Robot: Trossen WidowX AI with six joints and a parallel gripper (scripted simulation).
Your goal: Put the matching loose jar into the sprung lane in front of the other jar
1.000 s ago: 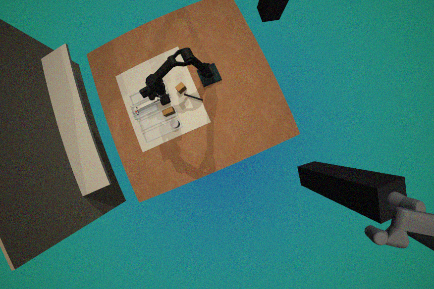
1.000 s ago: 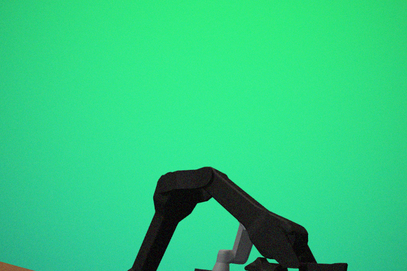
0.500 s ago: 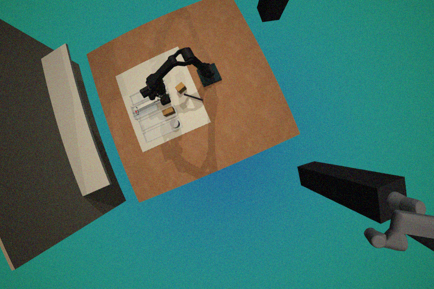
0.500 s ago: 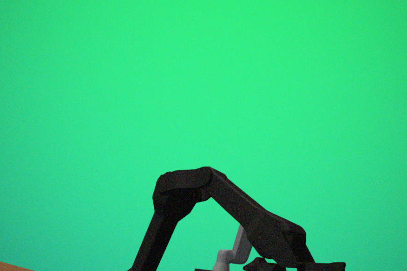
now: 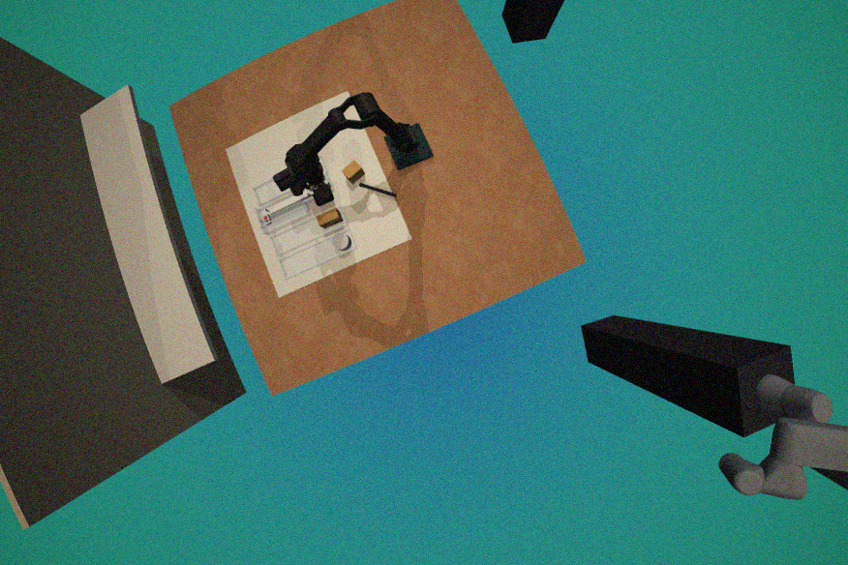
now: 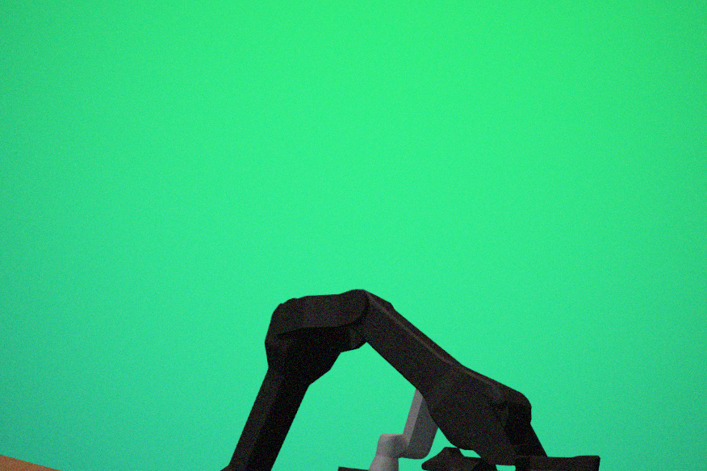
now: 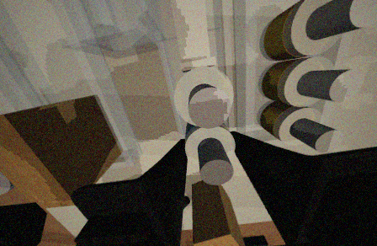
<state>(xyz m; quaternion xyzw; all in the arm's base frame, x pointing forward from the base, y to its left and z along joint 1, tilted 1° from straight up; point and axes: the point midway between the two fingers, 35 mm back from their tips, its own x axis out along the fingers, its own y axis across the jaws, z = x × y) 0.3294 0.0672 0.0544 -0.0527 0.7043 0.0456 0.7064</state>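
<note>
Now: the pale mat 6 cm ahead of my gripper tip, 3 cm below it and 1 cm to the right of it. From my gripper tip the other things lie so: dark rod 18 cm behind, 6 cm to the left, 3 cm below.
</note>
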